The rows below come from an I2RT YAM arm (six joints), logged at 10 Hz.
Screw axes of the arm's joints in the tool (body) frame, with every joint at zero. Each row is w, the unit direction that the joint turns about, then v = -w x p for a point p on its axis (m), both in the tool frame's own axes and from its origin. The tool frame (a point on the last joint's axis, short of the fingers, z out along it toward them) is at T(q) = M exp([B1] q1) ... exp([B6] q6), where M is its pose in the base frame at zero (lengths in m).
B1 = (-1, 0, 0, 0, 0.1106, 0)
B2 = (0, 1, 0, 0.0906, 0, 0.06)
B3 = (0, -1, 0, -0.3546, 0, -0.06)
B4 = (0, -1, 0, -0.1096, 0, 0)
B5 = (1, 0, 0, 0, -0.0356, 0)
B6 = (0, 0, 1, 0, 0, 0)
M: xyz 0.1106 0 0.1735 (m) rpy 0 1.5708 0 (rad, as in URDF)
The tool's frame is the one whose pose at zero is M.
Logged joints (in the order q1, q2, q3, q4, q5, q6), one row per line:
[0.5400 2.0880 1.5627 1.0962 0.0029 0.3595]
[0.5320 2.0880 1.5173 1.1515 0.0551 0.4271]
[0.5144 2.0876 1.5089 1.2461 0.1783 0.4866]
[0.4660 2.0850 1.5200 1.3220 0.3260 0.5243]
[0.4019 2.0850 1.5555 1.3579 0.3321 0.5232]
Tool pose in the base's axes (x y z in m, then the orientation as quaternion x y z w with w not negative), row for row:
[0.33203 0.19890 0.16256 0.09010 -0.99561 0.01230 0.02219]
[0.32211 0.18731 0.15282 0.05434 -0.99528 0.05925 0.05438]
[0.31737 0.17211 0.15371 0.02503 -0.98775 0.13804 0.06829]
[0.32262 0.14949 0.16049 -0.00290 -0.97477 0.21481 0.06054]
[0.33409 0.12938 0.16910 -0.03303 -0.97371 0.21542 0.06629]
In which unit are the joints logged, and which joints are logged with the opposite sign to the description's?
The joints are logged in radians. Opposite sign: q4.
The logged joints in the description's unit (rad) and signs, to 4 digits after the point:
[0.5400 2.0880 1.5627 -1.0962 0.0029 0.3595]
[0.5320 2.0880 1.5173 -1.1515 0.0551 0.4271]
[0.5144 2.0876 1.5089 -1.2461 0.1783 0.4866]
[0.4660 2.0850 1.5200 -1.3220 0.3260 0.5243]
[0.4019 2.0850 1.5555 -1.3579 0.3321 0.5232]

